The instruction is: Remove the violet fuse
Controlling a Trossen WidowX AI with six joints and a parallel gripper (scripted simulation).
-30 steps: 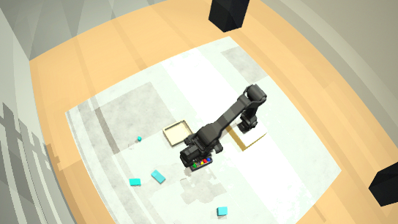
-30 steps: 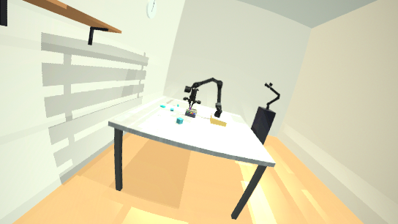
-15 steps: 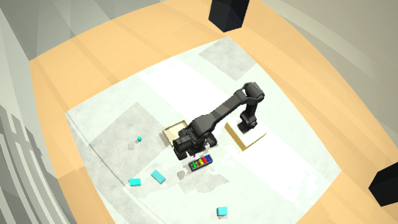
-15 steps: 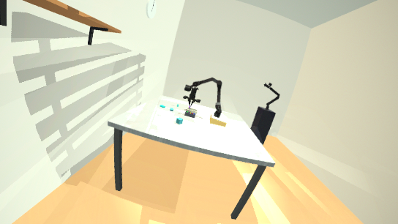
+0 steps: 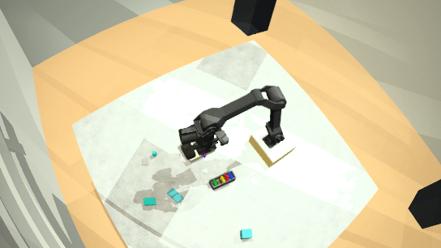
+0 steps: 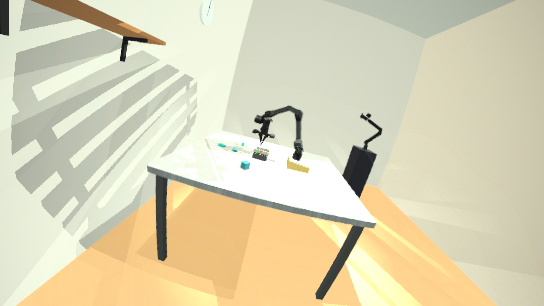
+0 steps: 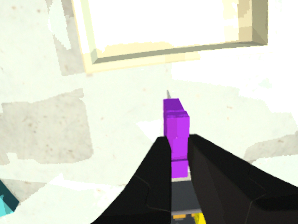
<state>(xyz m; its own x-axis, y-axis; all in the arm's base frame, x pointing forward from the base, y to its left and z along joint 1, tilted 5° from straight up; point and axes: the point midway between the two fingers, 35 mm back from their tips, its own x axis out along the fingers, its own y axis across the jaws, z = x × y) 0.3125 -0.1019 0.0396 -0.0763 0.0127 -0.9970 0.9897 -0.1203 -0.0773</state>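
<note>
The cream tray lies 90 mm below my gripper tip, 70 mm to the right of it and 20 mm behind it. Round my gripper tip: violet fuse 10 mm below.
</note>
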